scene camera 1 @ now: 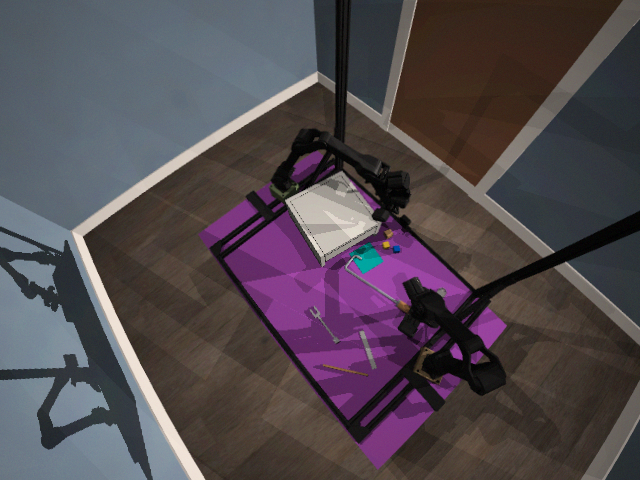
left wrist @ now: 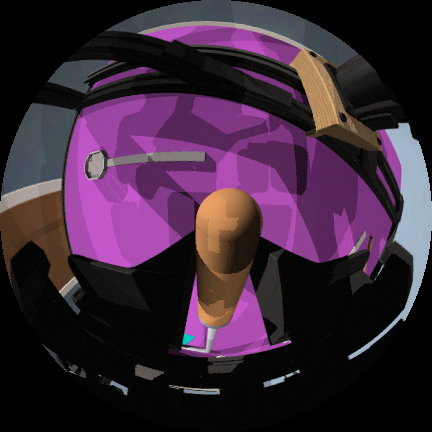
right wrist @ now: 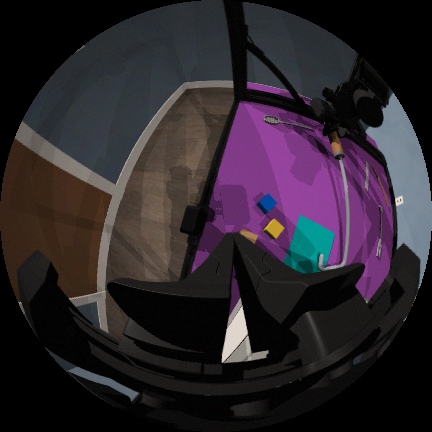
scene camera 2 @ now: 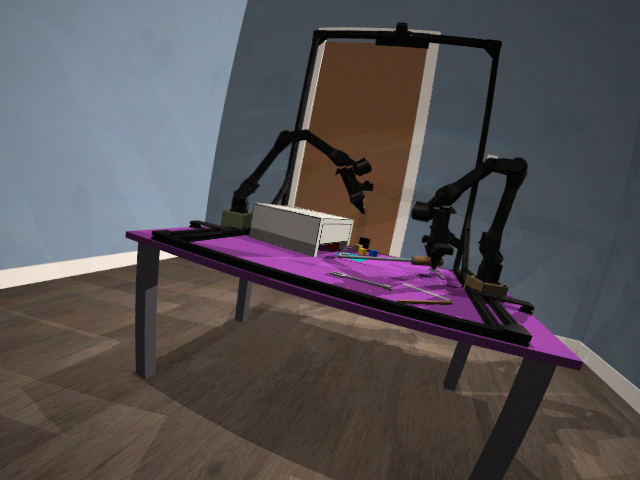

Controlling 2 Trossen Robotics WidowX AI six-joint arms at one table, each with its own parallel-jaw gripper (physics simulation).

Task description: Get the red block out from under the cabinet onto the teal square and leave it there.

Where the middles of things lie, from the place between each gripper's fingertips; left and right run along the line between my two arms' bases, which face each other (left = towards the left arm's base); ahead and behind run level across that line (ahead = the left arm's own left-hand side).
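The teal square (right wrist: 309,239) is 17 cm below my right hand, 17 cm ahead of it and 3 cm to the left of it. I see the hook tool (left wrist: 228,223) 13 cm below my right hand, 22 cm ahead of it and 18 cm to the left of it, and the spoon (left wrist: 96,163) is 16 cm below my right hand, 8 cm ahead of it and 36 cm to the left of it.
Counted from my left hand, the teal square is 4 cm below, 2 cm behind and 30 cm to the right. The spoon is 3 cm below my left hand, 11 cm behind it and 2 cm to the left of it, while the hook tool is 4 cm ahead of my left hand and 15 cm to the right of it.
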